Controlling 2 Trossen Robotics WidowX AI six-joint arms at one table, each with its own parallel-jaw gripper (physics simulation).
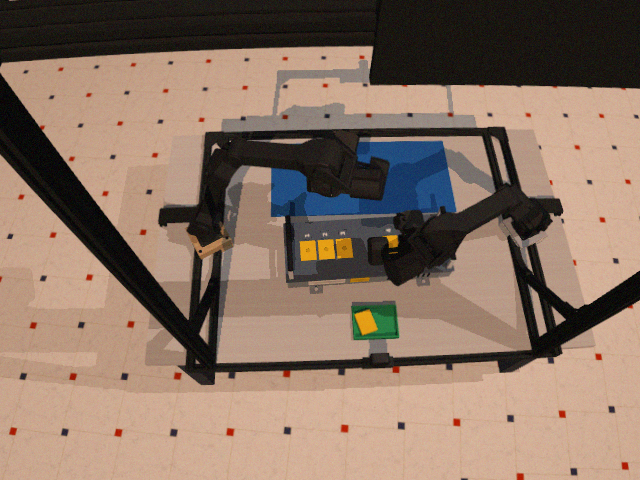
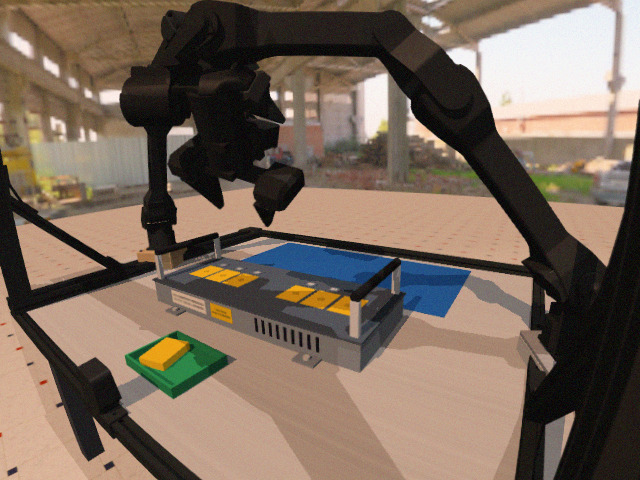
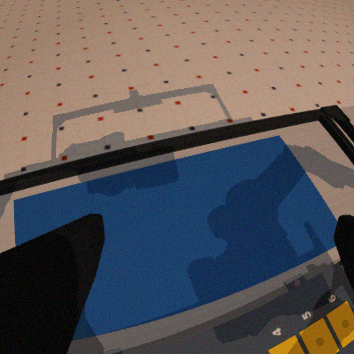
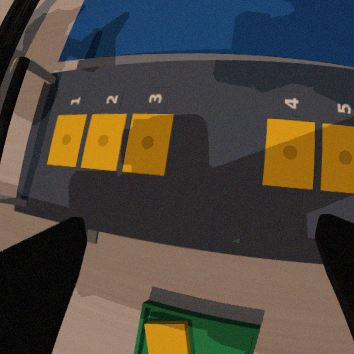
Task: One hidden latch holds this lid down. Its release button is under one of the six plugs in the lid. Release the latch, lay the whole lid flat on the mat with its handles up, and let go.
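Places are measured from the left arm's base along level axes (x ahead, y left, z up), in centimetres.
Pixels of known places: left gripper, fingertip midpoint: (image 3: 225,229); right gripper, fingertip midpoint: (image 1: 388,246) (image 2: 244,215) (image 4: 203,229); left arm's base, origin of the base link: (image 1: 207,233); right arm's base, origin of the base link: (image 1: 525,227).
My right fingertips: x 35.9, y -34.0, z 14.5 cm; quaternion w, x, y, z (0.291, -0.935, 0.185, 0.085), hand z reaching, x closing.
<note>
For each thing: its top centre in the pictures, then the offset to it from my right fingertips. "spot": a spot on its surface instead. Level surfaces: height alone.
- right handle, surface spot: (image 2: 375,280) spot: dy -4.5, dx +19.1, dz -8.3 cm
- plug 3, middle of its top: (image 4: 146,142) (image 2: 240,279) (image 1: 344,248) dy +10.5, dx -5.2, dz -14.3 cm
- plug 4, middle of its top: (image 4: 289,151) (image 2: 295,292) (image 1: 390,245) dy +4.7, dx +6.4, dz -14.3 cm
- blue mat, its level: dz -19.0 cm
- green tray, middle of its top: (image 2: 174,355) (image 1: 375,321) dy -10.7, dx -8.6, dz -17.5 cm
- loose yellow block, middle of its top: (image 4: 166,349) (image 2: 164,349) (image 1: 366,321) dy -9.5, dx -10.8, dz -17.5 cm
The dark grey lid (image 1: 320,269) (image 2: 268,281) (image 4: 225,200) lies level on its box, handles up. Its left handle (image 2: 188,242) and right handle (image 2: 375,280) stand upright. All six yellow plugs sit in it; plug 3 (image 1: 344,248) (image 4: 147,155) and plug 4 (image 2: 295,293) (image 4: 290,165) flank the bare middle. No release button shows. My right gripper (image 2: 244,214) (image 4: 203,229) is open and empty, high above the lid. My left gripper (image 1: 373,174) (image 3: 225,229) is open and empty above the blue mat (image 1: 294,196) (image 2: 439,299) (image 3: 150,240), behind the box. No lid lies on the mat.
A green tray (image 1: 398,320) (image 2: 173,390) holding a loose yellow block (image 1: 365,322) (image 2: 164,353) stands in front of the box. A black frame (image 1: 289,367) borders the table. The right arm (image 2: 330,33) reaches across above the box.
</note>
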